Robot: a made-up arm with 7 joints. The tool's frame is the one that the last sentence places.
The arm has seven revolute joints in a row. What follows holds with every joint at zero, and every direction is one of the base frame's. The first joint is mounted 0.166 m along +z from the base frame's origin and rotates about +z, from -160 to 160 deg. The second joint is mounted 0.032 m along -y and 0.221 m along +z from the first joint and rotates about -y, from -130 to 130 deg. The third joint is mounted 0.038 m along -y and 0.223 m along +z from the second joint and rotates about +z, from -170 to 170 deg. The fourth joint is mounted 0.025 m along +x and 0.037 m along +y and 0.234 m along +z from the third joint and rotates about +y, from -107 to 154 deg. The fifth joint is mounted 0.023 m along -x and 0.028 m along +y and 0.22 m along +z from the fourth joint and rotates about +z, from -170 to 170 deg. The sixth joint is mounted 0.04 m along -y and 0.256 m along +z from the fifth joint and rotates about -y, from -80 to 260 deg. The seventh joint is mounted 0.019 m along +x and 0.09 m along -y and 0.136 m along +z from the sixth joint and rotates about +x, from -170 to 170 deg. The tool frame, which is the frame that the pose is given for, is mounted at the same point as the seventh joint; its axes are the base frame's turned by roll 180, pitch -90 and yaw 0 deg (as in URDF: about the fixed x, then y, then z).
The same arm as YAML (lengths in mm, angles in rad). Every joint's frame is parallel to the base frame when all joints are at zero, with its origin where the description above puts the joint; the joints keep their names.
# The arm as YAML. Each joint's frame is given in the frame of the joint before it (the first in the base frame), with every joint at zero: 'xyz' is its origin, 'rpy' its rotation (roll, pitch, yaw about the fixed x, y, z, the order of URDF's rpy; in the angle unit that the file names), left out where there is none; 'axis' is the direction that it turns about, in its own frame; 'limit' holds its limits. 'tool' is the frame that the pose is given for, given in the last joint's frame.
units:
  length: mm
  angle: rad
joints:
  - name: joint 1
    type: revolute
    origin:
      xyz: [0.0, 0.0, 166.0]
    axis: [0.0, 0.0, 1.0]
    limit:
      lower: -2.7925
      upper: 2.7925
  - name: joint 2
    type: revolute
    origin:
      xyz: [0.0, -32.0, 221.0]
    axis: [0.0, -1.0, 0.0]
    limit:
      lower: -2.2689
      upper: 2.2689
  - name: joint 3
    type: revolute
    origin:
      xyz: [0.0, -38.0, 223.0]
    axis: [0.0, 0.0, 1.0]
    limit:
      lower: -2.9671
      upper: 2.9671
  - name: joint 4
    type: revolute
    origin:
      xyz: [25.0, 37.0, 234.0]
    axis: [0.0, 1.0, 0.0]
    limit:
      lower: -1.8675
      upper: 2.6878
  - name: joint 5
    type: revolute
    origin:
      xyz: [-23.0, 28.0, 220.0]
    axis: [0.0, 0.0, 1.0]
    limit:
      lower: -2.9671
      upper: 2.9671
  - name: joint 6
    type: revolute
    origin:
      xyz: [0.0, -40.0, 256.0]
    axis: [0.0, -1.0, 0.0]
    limit:
      lower: -1.3963
      upper: 4.5379
  - name: joint 7
    type: revolute
    origin:
      xyz: [19.0, -90.0, 136.0]
    axis: [1.0, 0.0, 0.0]
    limit:
      lower: -2.9671
      upper: 2.9671
tool:
  origin:
    xyz: [0.0, 0.0, 0.0]
    rpy: [3.1416, -1.5708, 0.0]

